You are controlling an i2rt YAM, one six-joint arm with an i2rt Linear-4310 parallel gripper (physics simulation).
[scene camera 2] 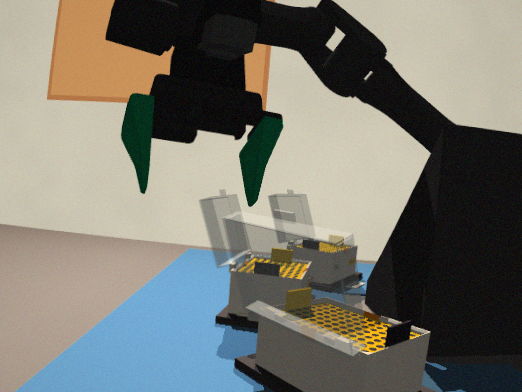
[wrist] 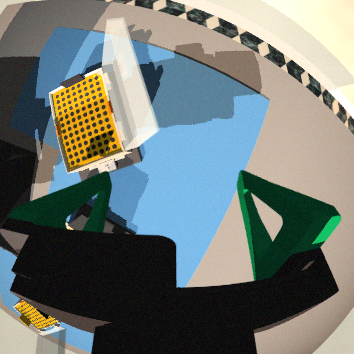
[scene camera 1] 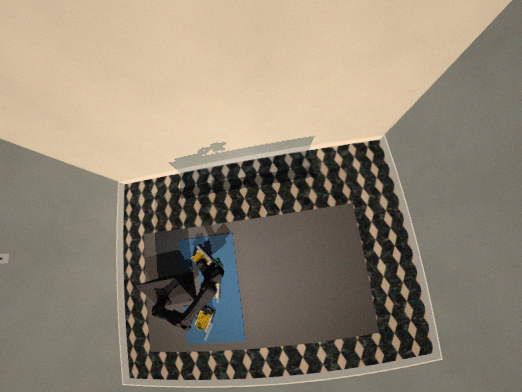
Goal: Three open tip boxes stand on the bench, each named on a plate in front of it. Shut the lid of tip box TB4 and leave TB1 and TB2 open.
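Pixels of known places: gripper, fingertip midpoint: [scene camera 2: 200, 197] [wrist: 173, 177] [scene camera 1: 212, 261]; arm's base, origin of the base link: [scene camera 2: 515, 235] [scene camera 1: 163, 296].
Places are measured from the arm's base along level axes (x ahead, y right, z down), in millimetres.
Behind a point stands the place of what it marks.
Three grey tip boxes with yellow perforated racks stand open: a near box [scene camera 1: 204, 319] @(x 281, y 169, z 66 mm) [scene camera 2: 345, 337] [wrist: 37, 316] @(x 276, y 181, z 67 mm), a middle box [scene camera 2: 272, 290] largely under the arm in scene view 1, and a far box [scene camera 1: 200, 256] @(x 254, y -271, z 67 mm) [scene camera 2: 327, 262] [wrist: 86, 122] @(x 262, y -247, z 67 mm). The far box's clear lid [scene camera 2: 291, 217] @(x 302, y -312, z -26 mm) [wrist: 131, 97] @(x 328, y -284, z -22 mm) stands raised at its side. The middle box's lid [scene camera 2: 220, 230] @(x 396, y -101, z 16 mm) also stands raised, and the near box's lid [scene camera 2: 305, 327] @(x 285, y -308, z 52 mm) is open. The names TB1, TB2 and TB4 cannot be read. My gripper [scene camera 2: 197, 199] @(x 385, y -246, z -30 mm) [wrist: 173, 177] @(x 385, y -246, z -30 mm) is open and empty, above the boxes; the far box lies beyond its left finger in the wrist view.
The boxes stand on a blue mat [scene camera 1: 230, 320] @(x 453, y 194, z 124 mm) [scene camera 2: 125, 325] @(x 480, y -175, z 124 mm) [wrist: 200, 150] @(x 418, y -290, z 124 mm) on a grey-brown bench top [scene camera 1: 305, 270] @(x 1007, y -145, z 127 mm). The black arm [scene camera 1: 200, 302] @(x 409, y -64, z -282 mm) [scene camera 2: 400, 100] @(x 178, y 28, z -177 mm) reaches over the middle box from its dark base. Raised lids stand up from the boxes below the gripper.
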